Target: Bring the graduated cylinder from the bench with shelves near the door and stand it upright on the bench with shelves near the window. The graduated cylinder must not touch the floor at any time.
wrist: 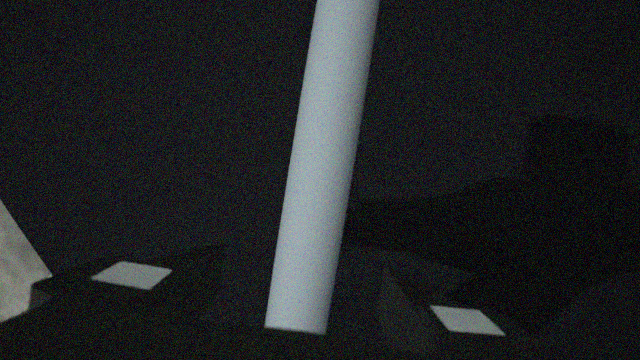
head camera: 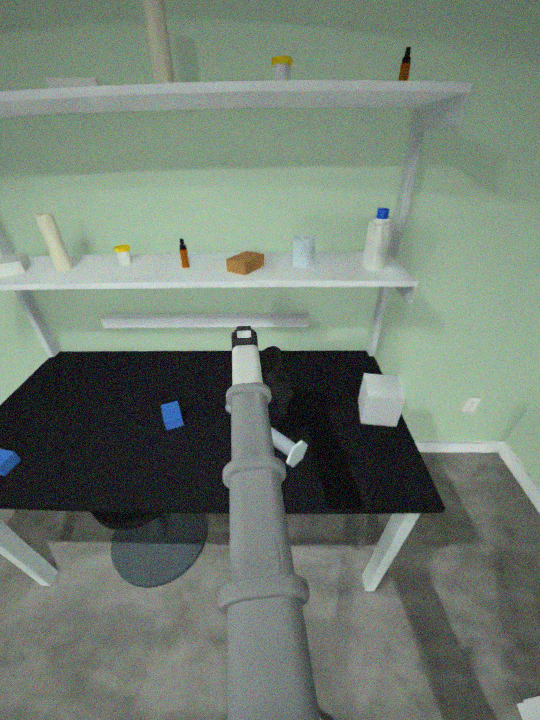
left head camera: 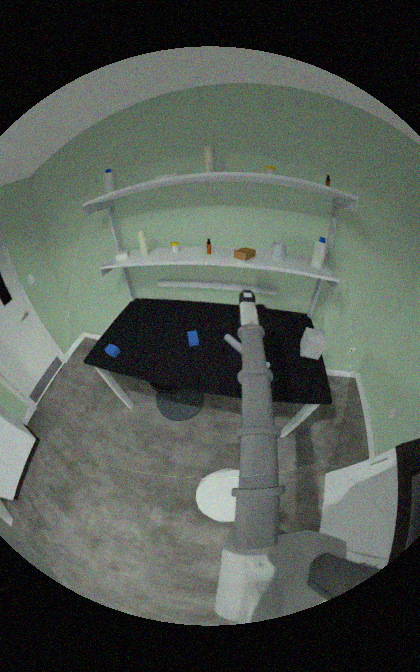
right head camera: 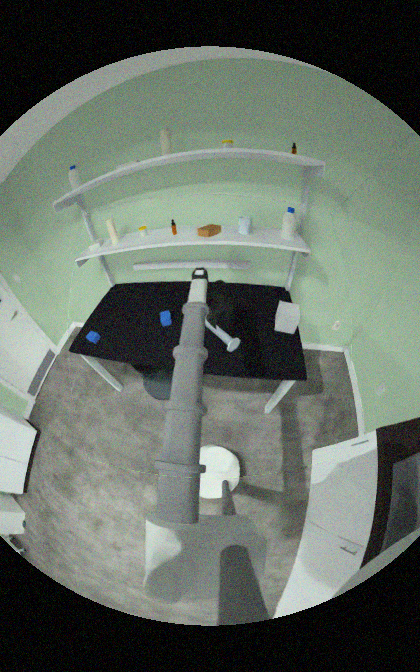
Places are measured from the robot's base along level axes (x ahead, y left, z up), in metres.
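Where they show: gripper, between the fingertips: [wrist: 301, 278] [head camera: 272, 419].
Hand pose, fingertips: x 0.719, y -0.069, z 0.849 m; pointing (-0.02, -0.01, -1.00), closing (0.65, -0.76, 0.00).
After its pixels a point has its place.
The graduated cylinder [head camera: 297, 453] {z 0.782, x 0.641, y -0.133 m} [left head camera: 233, 342] [right head camera: 223, 335] [wrist: 320, 165] {z 0.789, x 0.763, y -0.035 m}, pale with a wide foot, lies on its side on the black bench [head camera: 104, 453] {z 0.734, x 0.742, y 0.471 m} [left head camera: 150, 340] [right head camera: 125, 325] with shelves; a door [left head camera: 25, 335] is to the left. The arm hides part of it in the head views. In the wrist view my gripper [wrist: 301, 278] {z 0.849, x 0.719, y -0.069 m} is open, with one dark finger on each side of the tube. The tube's lower end is cut off there by the dark gripper body, and the foot does not show. The arm hides most of the gripper in the head views.
A white box [head camera: 380, 401] {z 0.845, x 0.761, y -0.427 m} stands at the bench's right end. Blue blocks [head camera: 172, 415] {z 0.774, x 0.848, y 0.264 m} [left head camera: 112, 350] lie to the left. The lower shelf [head camera: 203, 285] {z 1.180, x 0.983, y 0.112 m} holds bottles and a brown block [head camera: 244, 262] {z 1.231, x 1.024, y -0.018 m}. A round white object [left head camera: 220, 495] is on the floor, and white cabinets [right head camera: 340, 505] stand right.
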